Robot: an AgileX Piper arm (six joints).
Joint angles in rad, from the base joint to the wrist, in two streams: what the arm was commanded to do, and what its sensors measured. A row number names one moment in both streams.
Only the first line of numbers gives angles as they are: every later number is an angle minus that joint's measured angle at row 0.
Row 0, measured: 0.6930, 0.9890, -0.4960, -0.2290, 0.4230, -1.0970
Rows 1 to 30, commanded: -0.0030, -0.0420, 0.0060, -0.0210, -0.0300, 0.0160; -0.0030, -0.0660, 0.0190, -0.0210, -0.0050, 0.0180; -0.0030, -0.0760, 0.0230, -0.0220, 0.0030, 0.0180; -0.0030, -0.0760, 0.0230, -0.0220, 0.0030, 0.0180; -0.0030, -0.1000, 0.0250, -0.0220, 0.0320, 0.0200; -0.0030, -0.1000, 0.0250, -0.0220, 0.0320, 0.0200; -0.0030, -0.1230, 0.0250, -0.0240, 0.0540, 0.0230; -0.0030, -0.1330, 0.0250, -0.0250, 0.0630, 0.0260; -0.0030, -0.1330, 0.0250, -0.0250, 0.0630, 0.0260; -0.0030, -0.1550, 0.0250, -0.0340, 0.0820, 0.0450; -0.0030, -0.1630, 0.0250, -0.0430, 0.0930, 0.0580; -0.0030, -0.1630, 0.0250, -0.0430, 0.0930, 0.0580; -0.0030, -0.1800, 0.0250, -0.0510, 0.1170, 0.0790; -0.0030, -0.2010, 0.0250, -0.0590, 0.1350, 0.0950; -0.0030, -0.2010, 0.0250, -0.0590, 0.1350, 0.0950; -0.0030, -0.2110, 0.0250, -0.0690, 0.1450, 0.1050; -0.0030, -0.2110, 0.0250, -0.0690, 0.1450, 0.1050; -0.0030, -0.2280, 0.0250, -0.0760, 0.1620, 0.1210; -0.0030, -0.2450, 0.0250, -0.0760, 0.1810, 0.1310; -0.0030, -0.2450, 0.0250, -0.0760, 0.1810, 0.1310; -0.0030, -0.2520, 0.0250, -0.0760, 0.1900, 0.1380; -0.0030, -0.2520, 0.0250, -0.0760, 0.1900, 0.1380; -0.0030, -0.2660, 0.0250, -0.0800, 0.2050, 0.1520; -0.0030, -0.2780, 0.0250, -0.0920, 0.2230, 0.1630; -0.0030, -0.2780, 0.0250, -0.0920, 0.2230, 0.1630; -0.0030, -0.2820, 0.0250, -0.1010, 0.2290, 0.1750; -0.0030, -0.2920, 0.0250, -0.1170, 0.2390, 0.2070; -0.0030, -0.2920, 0.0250, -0.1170, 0.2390, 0.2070; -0.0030, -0.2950, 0.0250, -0.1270, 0.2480, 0.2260; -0.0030, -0.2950, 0.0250, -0.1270, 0.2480, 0.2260
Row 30, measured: 0.0000, -0.2730, 0.0340, -0.0640, 0.2770, 0.1820
